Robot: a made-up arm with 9 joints. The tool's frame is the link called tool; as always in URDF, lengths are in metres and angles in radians. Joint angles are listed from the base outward.
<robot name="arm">
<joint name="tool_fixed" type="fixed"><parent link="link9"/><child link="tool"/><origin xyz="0.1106 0.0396 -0.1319" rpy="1.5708 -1.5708 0"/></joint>
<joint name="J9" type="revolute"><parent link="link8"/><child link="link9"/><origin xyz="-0.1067 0.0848 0.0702" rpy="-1.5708 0 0"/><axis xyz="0 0 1"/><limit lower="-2.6" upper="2.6"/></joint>
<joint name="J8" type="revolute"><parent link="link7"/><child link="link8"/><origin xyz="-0.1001 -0.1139 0.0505"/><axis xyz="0 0 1"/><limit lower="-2.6" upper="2.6"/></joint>
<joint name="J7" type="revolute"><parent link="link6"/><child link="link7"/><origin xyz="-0.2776 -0.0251 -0.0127" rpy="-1.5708 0 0"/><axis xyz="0 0 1"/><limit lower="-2.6" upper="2.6"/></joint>
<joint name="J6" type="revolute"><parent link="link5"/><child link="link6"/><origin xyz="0.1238 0.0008 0.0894" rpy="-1.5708 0 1.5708"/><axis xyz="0 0 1"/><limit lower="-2.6" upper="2.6"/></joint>
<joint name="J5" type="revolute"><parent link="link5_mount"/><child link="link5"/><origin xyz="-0.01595 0.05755 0.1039" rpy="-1.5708 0 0"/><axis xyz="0 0 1"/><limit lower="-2.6" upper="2.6"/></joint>
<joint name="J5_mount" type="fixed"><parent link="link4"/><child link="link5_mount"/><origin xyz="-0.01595 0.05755 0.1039"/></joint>
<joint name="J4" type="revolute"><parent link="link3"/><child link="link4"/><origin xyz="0.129 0.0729 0.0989" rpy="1.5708 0 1.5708"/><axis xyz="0 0 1"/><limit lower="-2.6" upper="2.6"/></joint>
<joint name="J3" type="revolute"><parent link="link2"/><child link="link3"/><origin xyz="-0.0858 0.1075 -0.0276" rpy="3.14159 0 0"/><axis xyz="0 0 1"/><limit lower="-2.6" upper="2.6"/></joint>
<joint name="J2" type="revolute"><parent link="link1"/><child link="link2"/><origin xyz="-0.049 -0.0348 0.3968" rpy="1.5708 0 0"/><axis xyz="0 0 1"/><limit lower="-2.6" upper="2.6"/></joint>
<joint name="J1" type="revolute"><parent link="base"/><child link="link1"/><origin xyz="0 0 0.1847" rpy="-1.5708 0 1.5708"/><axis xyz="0 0 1"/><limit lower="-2.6" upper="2.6"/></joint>
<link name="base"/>
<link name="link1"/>
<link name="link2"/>
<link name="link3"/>
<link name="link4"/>
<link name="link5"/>
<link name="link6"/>
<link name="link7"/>
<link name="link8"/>
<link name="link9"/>
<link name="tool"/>
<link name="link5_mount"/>
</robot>
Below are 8 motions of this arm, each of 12 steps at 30 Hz.
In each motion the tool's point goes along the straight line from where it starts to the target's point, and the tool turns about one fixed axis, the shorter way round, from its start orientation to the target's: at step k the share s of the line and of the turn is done. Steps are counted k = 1, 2, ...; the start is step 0. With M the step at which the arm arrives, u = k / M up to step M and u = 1 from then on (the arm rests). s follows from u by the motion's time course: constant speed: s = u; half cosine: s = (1 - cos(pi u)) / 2; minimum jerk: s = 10 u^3 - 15 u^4 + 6 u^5.
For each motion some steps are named. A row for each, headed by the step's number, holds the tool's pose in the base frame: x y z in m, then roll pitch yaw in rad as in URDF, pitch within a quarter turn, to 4 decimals.
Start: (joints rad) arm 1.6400 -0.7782 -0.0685 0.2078 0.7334 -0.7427 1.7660 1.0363 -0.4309
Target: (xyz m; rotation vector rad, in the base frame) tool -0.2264 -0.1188 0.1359 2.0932 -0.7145 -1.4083
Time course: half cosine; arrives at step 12
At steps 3, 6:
3: -0.2418 -0.1396 0.1039 -2.0355 1.3707 0.6121
6: -0.2354 -0.1310 0.1172 2.5233 1.2456 -0.9212

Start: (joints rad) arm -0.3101 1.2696 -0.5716 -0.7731 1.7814 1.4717 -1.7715 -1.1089 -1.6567
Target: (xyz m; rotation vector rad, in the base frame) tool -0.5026 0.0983 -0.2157 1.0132 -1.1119 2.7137
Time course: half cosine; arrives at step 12
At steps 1, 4, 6, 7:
1: -0.4565 0.4079 -0.0523 -1.2875 -0.2088 -2.7398
4: -0.4674 0.3345 -0.0910 -1.1978 -0.3120 -2.7567
6: -0.4791 0.2558 -0.1326 -1.0955 -0.4204 -2.7867
7: -0.4852 0.2150 -0.1541 -1.0390 -0.4753 -2.8077

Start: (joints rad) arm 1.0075 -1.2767 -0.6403 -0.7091 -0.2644 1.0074 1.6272 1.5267 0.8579
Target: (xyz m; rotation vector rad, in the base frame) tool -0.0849 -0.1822 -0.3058 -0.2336 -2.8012 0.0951
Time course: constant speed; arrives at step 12
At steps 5, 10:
5: -0.0556 -0.1623 -0.1925 -3.0622 0.1934 -2.9528
10: -0.0765 -0.1765 -0.2734 -3.0693 -0.1759 3.0691

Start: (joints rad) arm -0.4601 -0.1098 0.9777 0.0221 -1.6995 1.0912 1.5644 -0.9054 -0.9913
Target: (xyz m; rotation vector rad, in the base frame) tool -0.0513 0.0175 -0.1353 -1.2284 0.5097 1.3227
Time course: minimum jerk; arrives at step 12
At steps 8, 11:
8: -0.1096 0.0783 -0.1166 -1.0748 0.8555 0.9510
11: -0.0527 0.0190 -0.1348 -0.8331 1.0305 1.0391

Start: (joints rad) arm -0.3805 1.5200 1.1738 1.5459 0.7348 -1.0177 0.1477 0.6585 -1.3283
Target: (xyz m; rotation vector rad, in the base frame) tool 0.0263 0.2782 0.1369 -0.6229 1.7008 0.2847
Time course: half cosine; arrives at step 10
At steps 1, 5, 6, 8, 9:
1: -0.1886 0.2857 0.2645 -0.3168 0.7760 0.4428
5: -0.0838 0.2820 0.2023 -0.5738 1.2418 0.0892
6: -0.0498 0.2809 0.1821 -0.9438 1.3672 -0.3102
8: 0.0053 0.2789 0.1494 -2.3000 1.3682 -1.7134
9: 0.0209 0.2784 0.1401 -2.5184 1.3155 -1.9452

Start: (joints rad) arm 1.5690 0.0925 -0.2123 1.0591 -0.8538 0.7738 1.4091 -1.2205 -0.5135
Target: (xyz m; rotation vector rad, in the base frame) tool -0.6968 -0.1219 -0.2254 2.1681 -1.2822 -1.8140
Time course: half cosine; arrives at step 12
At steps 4, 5, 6, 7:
4: -0.8109 -0.0570 -0.0779 2.5400 0.9715 -1.7282
5: -0.7926 -0.0674 -0.1016 2.4724 0.9627 -1.7110
6: -0.7729 -0.0786 -0.1271 2.4005 0.9540 -1.6918
7: -0.7532 -0.0898 -0.1525 2.3292 0.9461 -1.6717

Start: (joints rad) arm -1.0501 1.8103 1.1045 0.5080 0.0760 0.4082 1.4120 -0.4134 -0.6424
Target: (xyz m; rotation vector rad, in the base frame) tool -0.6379 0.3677 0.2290 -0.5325 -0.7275 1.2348
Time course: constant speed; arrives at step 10
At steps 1, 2, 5, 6, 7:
1: -0.6315 0.3085 0.2930 -0.6403 -0.3820 1.7506
2: -0.6322 0.3151 0.2859 -0.6576 -0.3598 1.7132
5: -0.6344 0.3348 0.2646 -0.7140 -0.2971 1.6004
6: -0.6351 0.3414 0.2575 -0.7342 -0.2776 1.5624
7: -0.6358 0.3480 0.2503 -0.7550 -0.2589 1.5243

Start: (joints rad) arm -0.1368 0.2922 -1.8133 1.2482 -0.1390 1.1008 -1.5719 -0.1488 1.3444
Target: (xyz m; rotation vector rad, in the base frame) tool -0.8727 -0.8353 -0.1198 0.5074 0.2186 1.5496
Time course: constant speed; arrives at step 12
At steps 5, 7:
5: -0.8042 -0.7538 -0.3316 0.2342 -0.3726 1.5493
7: -0.8238 -0.7771 -0.2711 0.3020 -0.3179 1.5425

